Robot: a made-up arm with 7 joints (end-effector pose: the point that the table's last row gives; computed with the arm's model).
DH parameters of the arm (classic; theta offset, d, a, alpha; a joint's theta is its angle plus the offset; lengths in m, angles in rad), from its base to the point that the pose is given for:
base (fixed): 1.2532 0 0.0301 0
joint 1: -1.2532 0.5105 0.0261 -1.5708
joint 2: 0 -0.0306 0.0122 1.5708
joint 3: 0 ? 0.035 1.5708
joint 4: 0 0.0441 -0.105 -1.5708
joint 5: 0 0.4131 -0.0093 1.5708
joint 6: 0 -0.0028 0.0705 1.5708
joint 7: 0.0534 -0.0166 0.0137 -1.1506
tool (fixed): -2.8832 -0.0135 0 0
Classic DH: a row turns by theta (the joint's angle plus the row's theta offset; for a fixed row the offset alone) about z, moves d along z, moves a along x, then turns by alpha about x.
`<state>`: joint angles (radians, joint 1 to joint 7).
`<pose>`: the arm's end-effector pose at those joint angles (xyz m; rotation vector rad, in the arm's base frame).
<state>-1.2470 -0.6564 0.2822 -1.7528 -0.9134 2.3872 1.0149</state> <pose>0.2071 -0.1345 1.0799 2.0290 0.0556 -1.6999</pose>
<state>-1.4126 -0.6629 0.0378 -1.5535 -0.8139 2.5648 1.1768</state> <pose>0.0384 -0.1063 1.1553 2.1762 -0.4271 -1.2387</pose>
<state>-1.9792 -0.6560 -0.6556 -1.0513 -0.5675 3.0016 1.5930</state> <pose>-0.1188 0.2625 1.1504 1.2601 -1.4928 -0.6444</pose>
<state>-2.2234 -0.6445 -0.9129 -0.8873 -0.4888 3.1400 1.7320</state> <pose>-0.0024 0.3623 1.1127 0.7330 -1.6120 -0.7678</pose>
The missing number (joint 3, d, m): 0.258
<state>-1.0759 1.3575 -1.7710 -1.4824 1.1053 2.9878 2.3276</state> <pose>-0.1735 -0.5202 0.7882 1.8568 -1.6150 0.4053</pose>
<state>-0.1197 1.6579 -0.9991 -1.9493 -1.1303 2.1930 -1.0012</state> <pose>0.1505 -0.4295 0.1898 1.8414 -0.9526 0.6458</pose>
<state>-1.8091 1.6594 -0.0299 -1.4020 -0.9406 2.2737 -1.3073</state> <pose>-0.1171 -0.3964 0.0050 0.4108 -2.8779 0.6463</pose>
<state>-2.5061 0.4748 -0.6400 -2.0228 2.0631 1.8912 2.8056</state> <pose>-0.5346 0.1051 0.4556 -1.0034 -0.4815 2.7309</pose>
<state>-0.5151 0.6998 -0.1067 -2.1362 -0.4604 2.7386 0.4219</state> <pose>0.4389 -0.3030 0.3286 -0.9293 -2.0067 1.8119</pose>
